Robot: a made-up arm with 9 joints. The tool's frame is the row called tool. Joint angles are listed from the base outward.
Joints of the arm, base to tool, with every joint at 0 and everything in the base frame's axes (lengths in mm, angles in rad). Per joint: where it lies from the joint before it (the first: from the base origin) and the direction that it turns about. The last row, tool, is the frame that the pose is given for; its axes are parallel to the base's.
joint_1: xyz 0.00 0.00 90.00 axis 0 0 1
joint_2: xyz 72.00 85.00 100.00 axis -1 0 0
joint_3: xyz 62.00 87.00 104.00 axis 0 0 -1
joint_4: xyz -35.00 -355.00 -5.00 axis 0 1 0
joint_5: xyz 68.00 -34.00 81.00 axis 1 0 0
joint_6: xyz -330.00 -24.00 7.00 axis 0 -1 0
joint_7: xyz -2.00 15.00 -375.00 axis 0 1 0
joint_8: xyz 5.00 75.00 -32.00 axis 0 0 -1
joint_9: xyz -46.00 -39.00 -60.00 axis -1 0 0
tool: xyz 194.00 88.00 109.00
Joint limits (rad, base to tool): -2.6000..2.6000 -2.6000..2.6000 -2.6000..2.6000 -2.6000..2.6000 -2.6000..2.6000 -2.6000..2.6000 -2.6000..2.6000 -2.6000..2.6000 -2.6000..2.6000
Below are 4 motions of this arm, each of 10 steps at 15 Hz.
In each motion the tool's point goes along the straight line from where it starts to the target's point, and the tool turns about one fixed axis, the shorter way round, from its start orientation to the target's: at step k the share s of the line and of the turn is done. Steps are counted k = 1, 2, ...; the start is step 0. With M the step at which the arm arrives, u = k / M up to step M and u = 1 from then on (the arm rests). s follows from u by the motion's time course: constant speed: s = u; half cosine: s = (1 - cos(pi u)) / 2; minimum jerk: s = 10 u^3 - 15 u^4 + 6 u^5.
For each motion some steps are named. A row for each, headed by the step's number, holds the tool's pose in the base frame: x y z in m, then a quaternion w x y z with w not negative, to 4 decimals.
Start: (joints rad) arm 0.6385 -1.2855 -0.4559 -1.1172 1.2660 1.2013 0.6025 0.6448 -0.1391
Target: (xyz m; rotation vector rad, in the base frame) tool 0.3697 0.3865 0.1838 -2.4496 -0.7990 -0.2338
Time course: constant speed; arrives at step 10
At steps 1, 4, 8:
1: 0.3834 -0.0126 0.0520 0.1200 -0.9865 -0.0970 0.0546
4: 0.3789 0.1204 0.0959 0.1731 -0.9709 -0.1655 0.0074
8: 0.3728 0.2978 0.1545 0.2412 -0.9349 -0.2543 -0.0557

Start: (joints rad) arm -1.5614 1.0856 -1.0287 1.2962 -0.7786 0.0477 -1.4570 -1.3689 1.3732
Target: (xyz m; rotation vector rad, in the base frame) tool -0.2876 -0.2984 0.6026 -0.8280 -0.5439 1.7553
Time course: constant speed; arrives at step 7
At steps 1, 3, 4, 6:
1: -0.1218 -0.3551 0.7011 0.6150 -0.1945 -0.1623 0.7467
3: -0.1771 -0.3362 0.6683 0.5902 -0.2465 -0.1850 0.7461
4: -0.2047 -0.3267 0.6518 0.5769 -0.2721 -0.1961 0.7448
6: -0.2600 -0.3078 0.6190 0.5486 -0.3226 -0.2177 0.7399

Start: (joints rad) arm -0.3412 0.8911 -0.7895 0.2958 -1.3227 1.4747 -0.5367 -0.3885 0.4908
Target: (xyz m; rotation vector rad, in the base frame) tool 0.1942 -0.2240 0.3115 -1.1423 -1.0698 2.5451
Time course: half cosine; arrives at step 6
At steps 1, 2, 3, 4, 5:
1: 0.3180 -0.1026 0.2374 0.1521 -0.2579 -0.4312 0.8511
2: 0.2937 -0.1264 0.2520 0.1376 -0.2827 -0.4175 0.8525
3: 0.2605 -0.1589 0.2718 0.1176 -0.3162 -0.3981 0.8531
4: 0.2274 -0.1915 0.2917 0.0973 -0.3490 -0.3779 0.8520
5: 0.2031 -0.2153 0.3062 0.0823 -0.3726 -0.3627 0.8502

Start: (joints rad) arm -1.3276 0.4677 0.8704 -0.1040 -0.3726 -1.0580 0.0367 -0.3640 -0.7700
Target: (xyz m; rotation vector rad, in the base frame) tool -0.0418 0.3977 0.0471 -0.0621 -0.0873 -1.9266
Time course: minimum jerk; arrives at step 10
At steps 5, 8, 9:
5: -0.0009 0.4651 0.0024 0.4402 0.1568 -0.0232 -0.8838
8: -0.0371 0.4055 0.0419 0.5561 -0.0051 -0.0357 -0.8304
9: -0.0411 0.3989 0.0463 0.5676 -0.0233 -0.0370 -0.8221

